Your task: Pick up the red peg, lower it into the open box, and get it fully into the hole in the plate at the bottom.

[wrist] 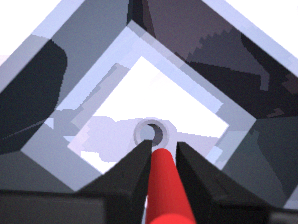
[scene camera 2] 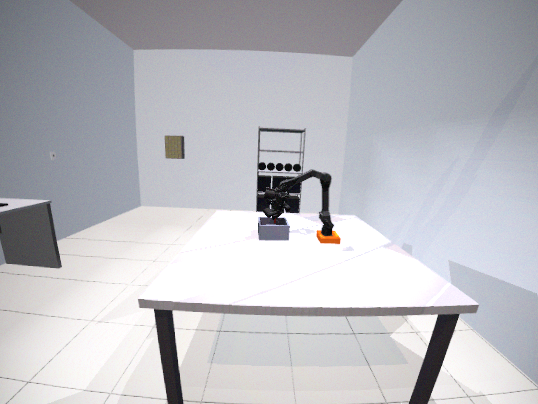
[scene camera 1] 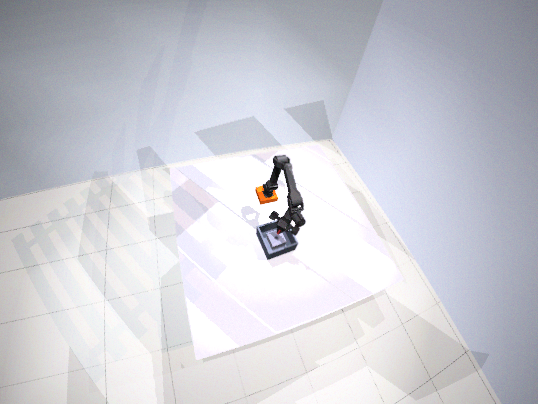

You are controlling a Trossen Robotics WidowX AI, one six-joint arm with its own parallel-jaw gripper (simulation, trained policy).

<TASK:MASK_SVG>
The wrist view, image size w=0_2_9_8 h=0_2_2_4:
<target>gripper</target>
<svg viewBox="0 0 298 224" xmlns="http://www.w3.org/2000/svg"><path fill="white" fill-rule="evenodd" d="M177 142L176 168L196 224L298 224L298 209L275 208L269 205L268 202L231 179L229 175L222 172L186 142ZM152 140L143 140L105 173L72 194L0 190L0 224L142 224L151 170Z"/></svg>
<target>grey box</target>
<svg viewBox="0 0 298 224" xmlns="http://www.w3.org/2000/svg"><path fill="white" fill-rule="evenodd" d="M146 207L144 209L142 224L145 224ZM145 125L140 132L141 141L145 139L153 140L155 136L154 129L149 125ZM0 65L0 190L72 194L102 175L102 172L70 149L68 145L142 56L228 124L226 130L206 156L207 160L229 175L235 182L268 202L269 205L275 208L298 209L298 58L293 56L262 29L259 29L225 0L61 0L51 13L39 23L4 63Z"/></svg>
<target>pale plate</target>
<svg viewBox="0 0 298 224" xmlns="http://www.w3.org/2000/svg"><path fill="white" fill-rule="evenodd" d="M228 124L141 56L68 147L100 172L105 173L142 142L140 139L141 129L145 125L149 125L155 131L155 136L152 140L152 153L159 148L167 149L172 154L176 165L175 155L178 141L186 142L206 158L228 127Z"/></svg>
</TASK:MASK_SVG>
